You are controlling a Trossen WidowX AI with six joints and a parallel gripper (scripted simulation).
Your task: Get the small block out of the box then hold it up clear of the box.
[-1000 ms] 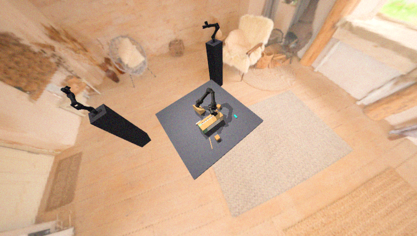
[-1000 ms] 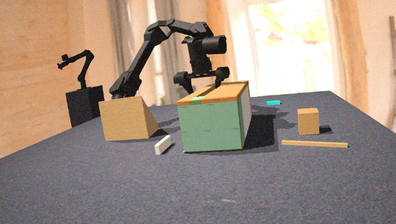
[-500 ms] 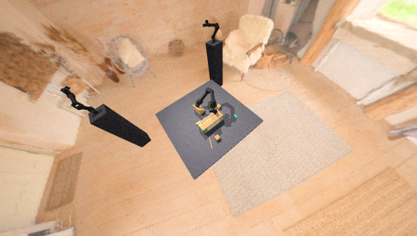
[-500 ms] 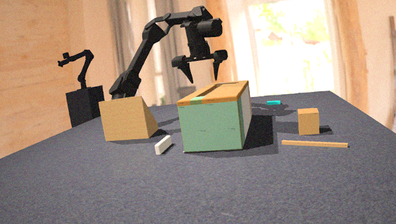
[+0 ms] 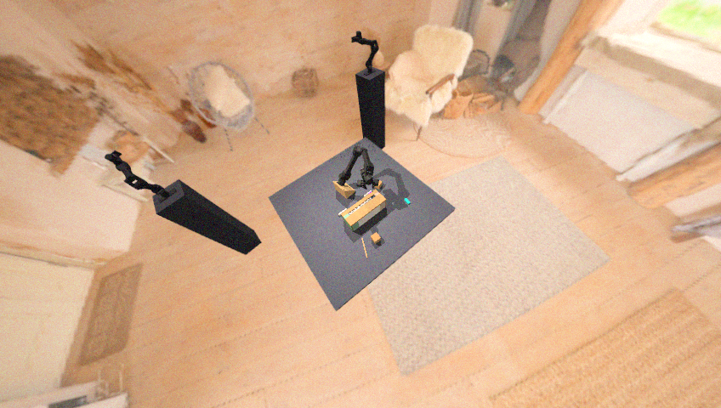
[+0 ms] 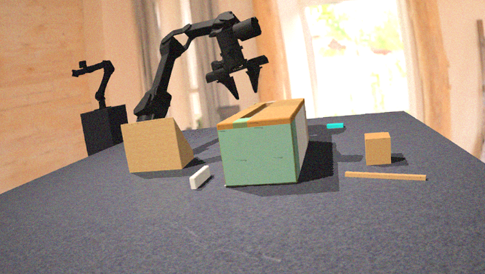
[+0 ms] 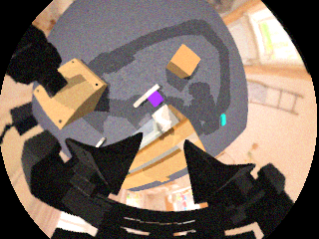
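Now: gripper tip 30 mm past the purple block, 20 mm to the right of it and 140 mm above it. Round my gripper tip: teal piece: 260 mm ahead, 210 mm to the left, 150 mm below; thin wooden stick: 310 mm ahead, 370 mm to the right, 150 mm below.
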